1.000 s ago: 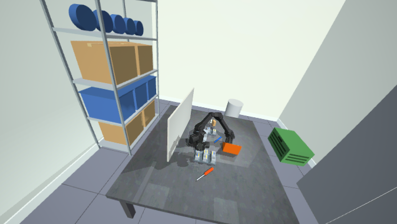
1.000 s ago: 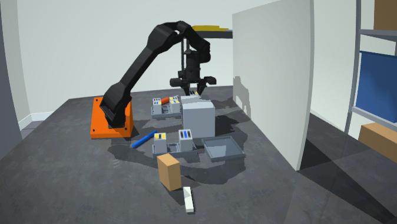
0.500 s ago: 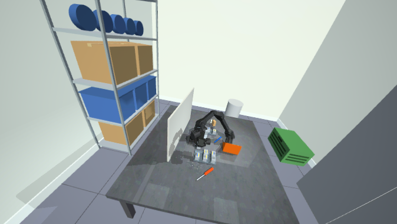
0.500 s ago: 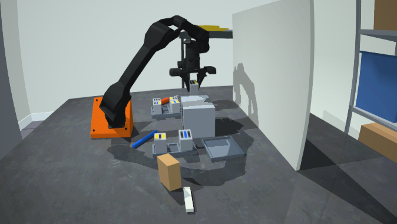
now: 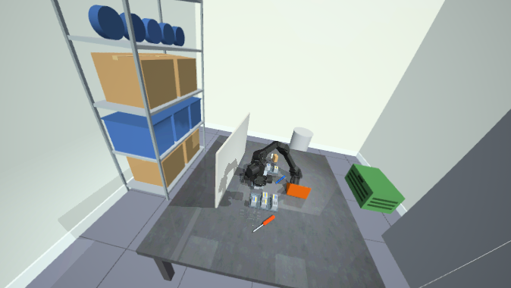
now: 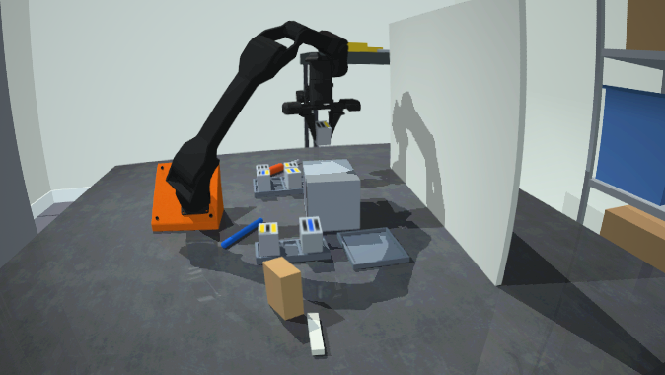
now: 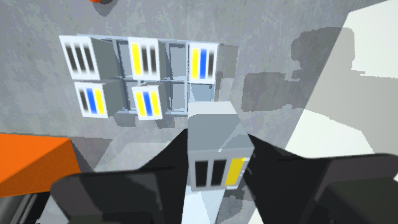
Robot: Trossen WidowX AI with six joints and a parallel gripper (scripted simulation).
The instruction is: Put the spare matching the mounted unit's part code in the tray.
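The grey tray is 360 mm to the right of my gripper tip, 120 mm below it and 30 mm ahead of it. Also, from my gripper tip: grey mounted unit (170 mm to the right, 70 mm below, 10 mm behind); then grey spare (30 mm above); then rack (120 mm below, 80 mm behind, 20 mm to the left).
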